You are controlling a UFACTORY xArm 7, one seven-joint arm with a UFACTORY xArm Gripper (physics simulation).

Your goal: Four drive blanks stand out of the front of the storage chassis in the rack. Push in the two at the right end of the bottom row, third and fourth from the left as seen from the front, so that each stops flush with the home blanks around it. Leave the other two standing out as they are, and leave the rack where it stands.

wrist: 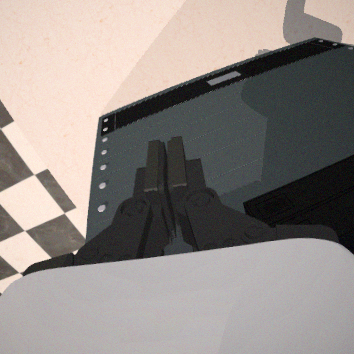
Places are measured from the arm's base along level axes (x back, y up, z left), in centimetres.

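Where they show: gripper, fingertip midpoint: [170, 162].
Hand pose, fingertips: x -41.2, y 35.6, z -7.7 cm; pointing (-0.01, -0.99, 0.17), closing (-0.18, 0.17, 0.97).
Observation:
Things, the pixels of their top centre, and the offset from my fingertips. "pt": a spot on its surface instead. Level surfaces: height alone.
- black part at a spot on its surface: [273, 206] pt dx -5.3, dy +0.6, dz +4.7 cm
- black strip with a pale label, surface spot: [224, 78] pt dx -9.8, dy -35.9, dz +14.0 cm
- pale speckled surface at its surface level: dy -44.3 cm
My gripper [170, 162] is shut and empty, its two dark fingers side by side, over the grey-green face of the rack unit [120, 175]. I cannot tell whether the fingertips touch anything. A black part [273, 206] with rectangular outlines shows at the lower right, right of the fingers, and runs out of view. I cannot tell whether it is a drive blank or part of the storage chassis. The four standing-out blanks cannot be told apart here. The gripper body hides the lower part of the view.
A black strip with a pale label [224, 78] runs along the unit's far edge. Round holes line its left edge. A pale speckled surface [60, 65] lies beyond, with a grey shadow at the top right. A black-and-white checkered floor [25, 205] shows at the left.

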